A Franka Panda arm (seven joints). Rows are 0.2 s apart.
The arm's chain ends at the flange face. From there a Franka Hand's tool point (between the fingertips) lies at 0.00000 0.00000 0.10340 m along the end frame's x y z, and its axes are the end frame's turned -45 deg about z.
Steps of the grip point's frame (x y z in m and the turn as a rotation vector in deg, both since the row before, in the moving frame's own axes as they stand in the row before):
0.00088, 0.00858, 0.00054, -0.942, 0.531, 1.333
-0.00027, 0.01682, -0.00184, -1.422, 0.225, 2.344
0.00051, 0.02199, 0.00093, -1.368, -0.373, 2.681
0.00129, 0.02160, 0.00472, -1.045, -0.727, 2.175
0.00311, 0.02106, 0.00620, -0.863, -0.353, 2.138
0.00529, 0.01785, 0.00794, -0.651, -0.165, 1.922
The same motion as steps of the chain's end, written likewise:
0.00482, 0.00490, 0.00056, -0.291, 1.042, 1.333
0.00963, 0.01051, -0.00181, -0.846, 1.165, 2.344
0.01469, 0.01294, 0.00096, -1.231, 0.704, 2.681
0.01582, 0.01209, 0.00475, -1.253, 0.225, 2.175
0.01647, 0.01113, 0.00621, -0.860, 0.361, 2.138
0.01576, 0.00783, 0.00795, -0.577, 0.344, 1.922

